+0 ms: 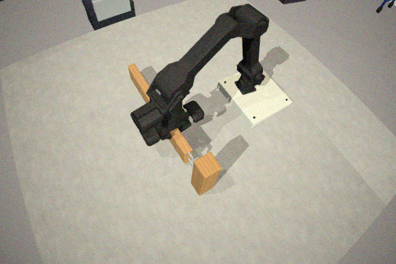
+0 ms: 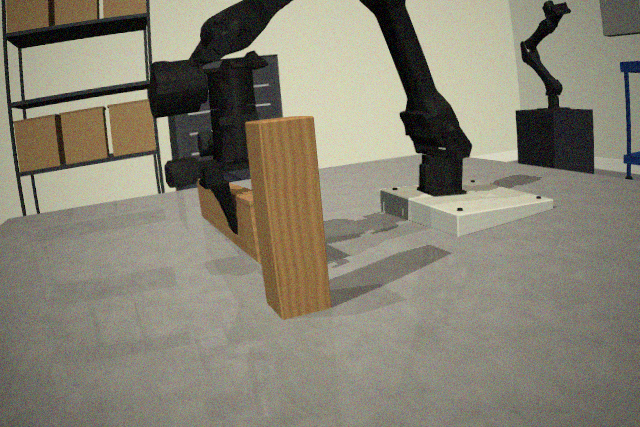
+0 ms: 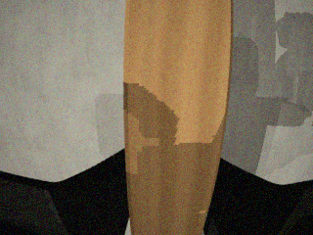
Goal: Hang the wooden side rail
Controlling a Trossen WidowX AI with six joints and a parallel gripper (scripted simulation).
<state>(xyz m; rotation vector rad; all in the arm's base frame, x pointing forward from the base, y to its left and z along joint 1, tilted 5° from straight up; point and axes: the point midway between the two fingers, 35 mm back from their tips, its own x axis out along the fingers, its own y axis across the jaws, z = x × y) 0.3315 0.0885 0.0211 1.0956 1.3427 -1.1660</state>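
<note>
The headboard post is 20 mm behind my gripper tip, 170 mm to the left of it and 40 mm above it.
</note>
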